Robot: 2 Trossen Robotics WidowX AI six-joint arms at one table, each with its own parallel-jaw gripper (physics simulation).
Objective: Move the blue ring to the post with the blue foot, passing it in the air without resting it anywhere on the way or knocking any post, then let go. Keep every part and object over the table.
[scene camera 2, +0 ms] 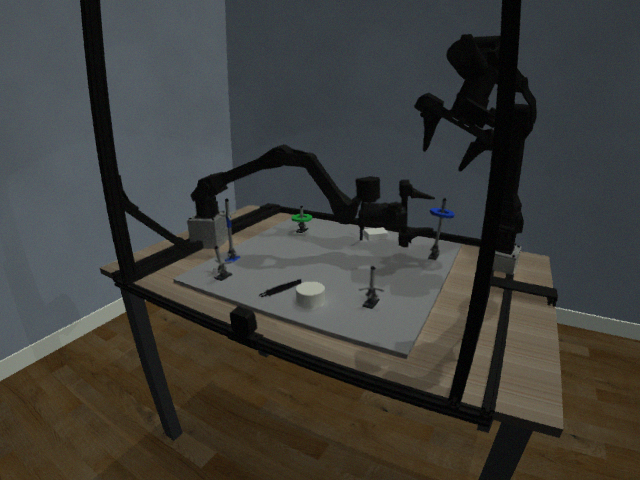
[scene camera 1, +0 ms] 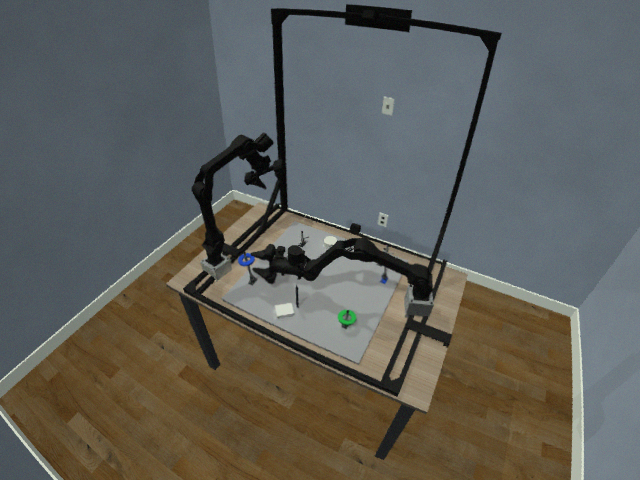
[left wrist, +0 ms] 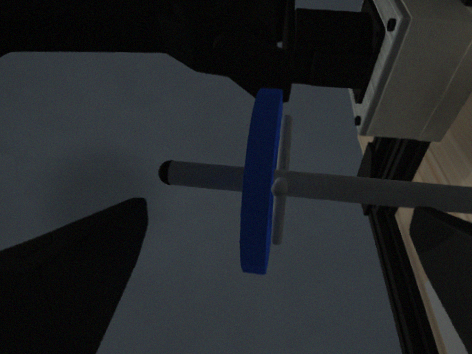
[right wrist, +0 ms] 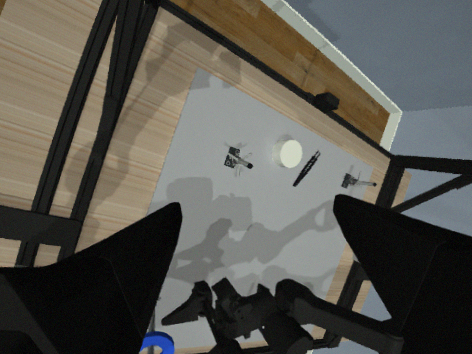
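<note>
The blue ring sits around the upper part of a tall grey post, above its thin cross pins. The post with the blue foot stands upright on the mat's far side from the ring, near the left arm's base, without a ring. My left gripper is open beside the ring, with its fingertips to either side of it in the left wrist view. My right gripper is open and empty, high above the table.
A green ring sits on a short post. A thin dark post, a post with side pegs and another short post stand around. A white cylinder, white block and black pen-like object lie on the mat.
</note>
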